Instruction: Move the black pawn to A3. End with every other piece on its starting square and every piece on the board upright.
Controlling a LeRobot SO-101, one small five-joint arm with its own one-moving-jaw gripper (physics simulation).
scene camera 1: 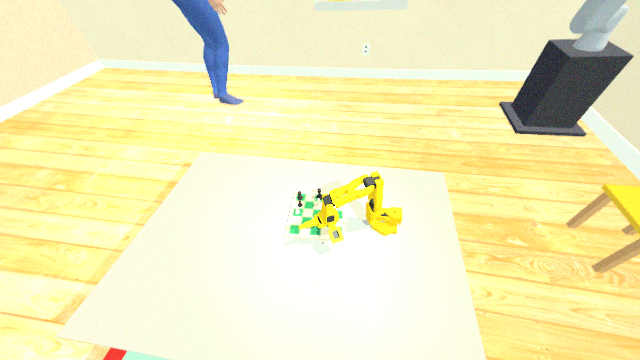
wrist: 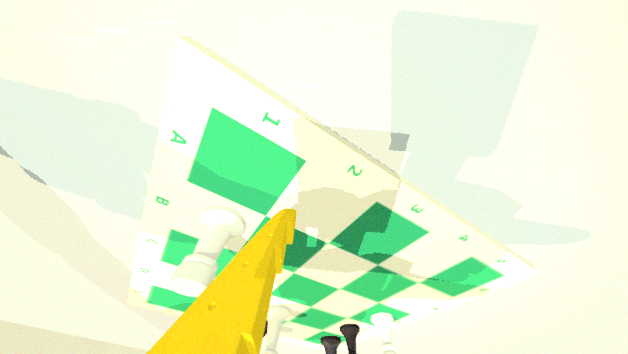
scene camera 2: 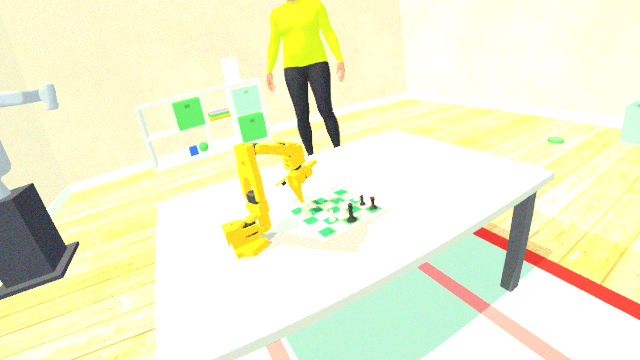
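Where they show: hand, its tool point: (scene camera 1: 329, 229) (wrist: 294, 222) (scene camera 2: 302, 200); arm's base, origin of its link: (scene camera 1: 378, 221) (scene camera 2: 256, 242).
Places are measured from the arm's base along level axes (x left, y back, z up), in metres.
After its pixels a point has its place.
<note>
The black pawn (scene camera 1: 300, 203) @[x -0.028, y -0.304, z 0.020 m] (scene camera 2: 362, 200) @[x -0.033, y -0.306, z 0.020 m] (wrist: 351, 339) @[x -0.026, y -0.304, z 0.016 m] stands upright near the board's far corner, seemingly on D5, beside the black rook (scene camera 1: 299, 194) @[x -0.060, y -0.314, z 0.036 m] (scene camera 2: 373, 203) @[x -0.072, y -0.315, z 0.022 m] (wrist: 330, 345) @[x -0.062, y -0.311, z 0.013 m]. The green A3 square (wrist: 392, 226) @[x 0.086, y -0.224, z 0.006 m] bears no piece and is partly shaded. My gripper (scene camera 1: 310, 229) (scene camera 2: 308, 181) (wrist: 288, 220) is fully open and empty. One notched jaw shows in the wrist view, its tip above the board around B2, well away from the pawn. The moving jaw is out of that picture.
The chessboard (scene camera 2: 325, 238) @[x -0.108, y -0.145, z 0.006 m] (wrist: 167, 95) @[x 0.080, y -0.115, z 0.006 m] lies on the table (scene camera 1: 250, 300) @[x 0.340, y -0.374, z 0.000 m]. A white rook (wrist: 200, 260) @[x 0.041, y -0.153, z 0.031 m] stands close left of the jaw. A white piece (wrist: 382, 322) @[x 0.010, y -0.305, z 0.012 m] stands near the pawn. A tall black piece (scene camera 1: 319, 193) @[x -0.079, y -0.237, z 0.032 m] (scene camera 2: 351, 214) @[x -0.085, y -0.237, z 0.026 m] stands near an edge, mostly hidden behind the jaw in the wrist view.
</note>
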